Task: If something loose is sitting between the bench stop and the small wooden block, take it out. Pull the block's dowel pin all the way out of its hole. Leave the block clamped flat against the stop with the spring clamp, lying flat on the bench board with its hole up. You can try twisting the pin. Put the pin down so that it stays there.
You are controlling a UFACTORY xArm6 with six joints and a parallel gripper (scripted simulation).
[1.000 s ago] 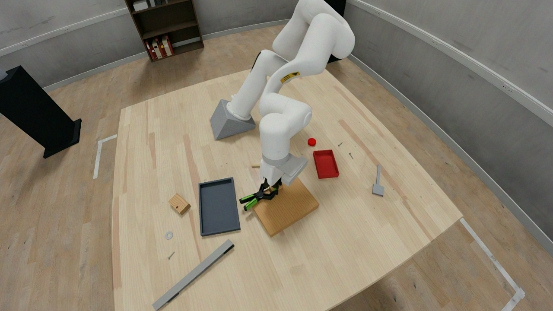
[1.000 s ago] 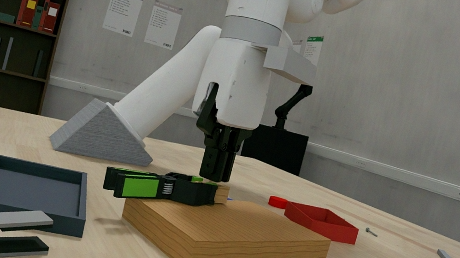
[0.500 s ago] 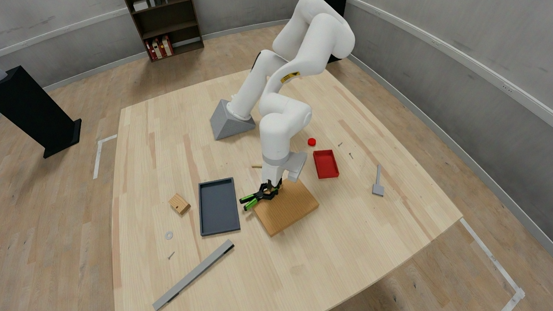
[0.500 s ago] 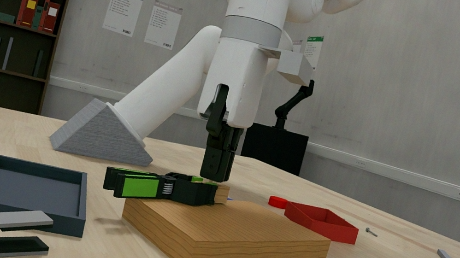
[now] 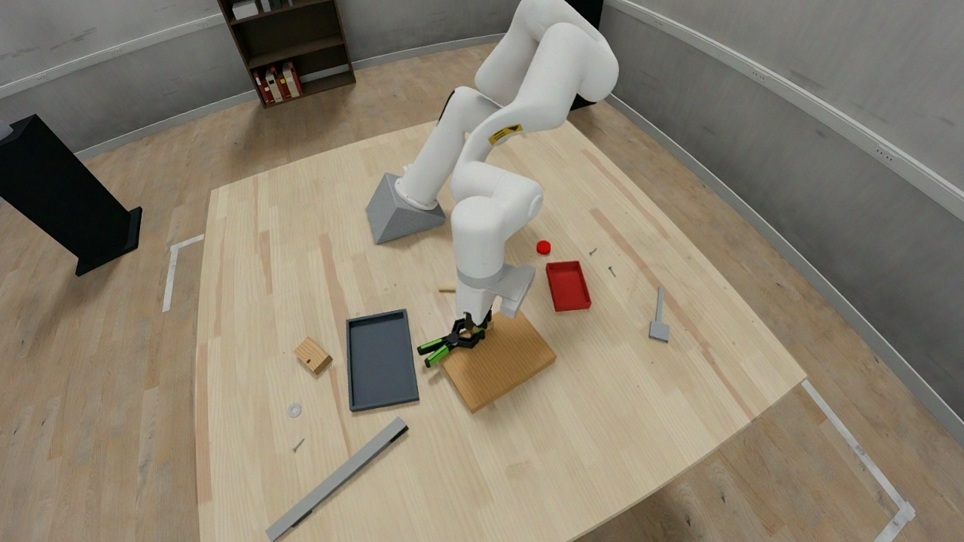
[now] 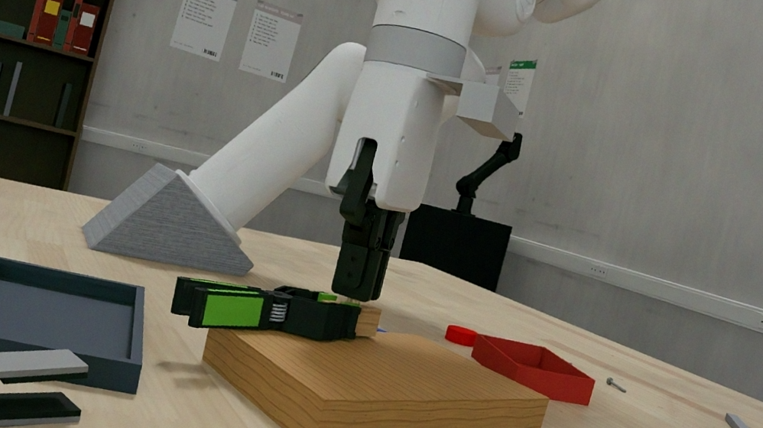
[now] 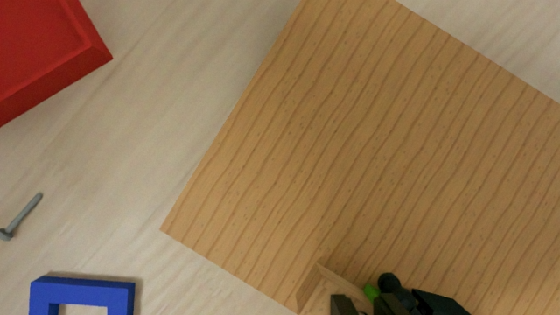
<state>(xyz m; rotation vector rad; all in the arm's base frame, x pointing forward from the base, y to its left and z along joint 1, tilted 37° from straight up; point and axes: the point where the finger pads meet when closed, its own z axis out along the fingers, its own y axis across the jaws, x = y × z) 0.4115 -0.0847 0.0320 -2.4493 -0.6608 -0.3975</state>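
My hand is 20 mm above the dowel pin. Also, from my hand: loose dowel: 130 mm behind, 10 mm to the left, 80 mm below; bench board: 60 mm ahead, 10 mm to the right, 60 mm below; small wooden block: 40 mm below.
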